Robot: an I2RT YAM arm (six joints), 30 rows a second.
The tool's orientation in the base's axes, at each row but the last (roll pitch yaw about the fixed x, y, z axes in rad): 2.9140 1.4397 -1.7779; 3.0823 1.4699 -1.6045; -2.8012 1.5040 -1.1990; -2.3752 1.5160 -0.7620; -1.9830 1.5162 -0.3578
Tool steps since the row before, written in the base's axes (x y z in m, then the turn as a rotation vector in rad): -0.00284 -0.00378 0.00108 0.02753 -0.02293 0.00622; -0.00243 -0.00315 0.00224 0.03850 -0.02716 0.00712; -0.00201 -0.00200 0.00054 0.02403 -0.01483 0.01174; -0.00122 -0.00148 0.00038 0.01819 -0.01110 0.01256; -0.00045 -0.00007 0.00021 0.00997 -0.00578 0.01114
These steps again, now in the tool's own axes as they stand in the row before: -0.00051 0.00294 -0.00382 -0.00397 -0.02690 -0.02414; -0.00190 0.00252 -0.00330 -0.00448 -0.03776 -0.02872; -0.00046 0.00206 -0.00197 -0.01021 -0.02380 -0.01627; -0.00037 0.00127 -0.00144 -0.01140 -0.01816 -0.01233; -0.00023 0.00044 -0.00005 -0.01050 -0.01018 -0.00655
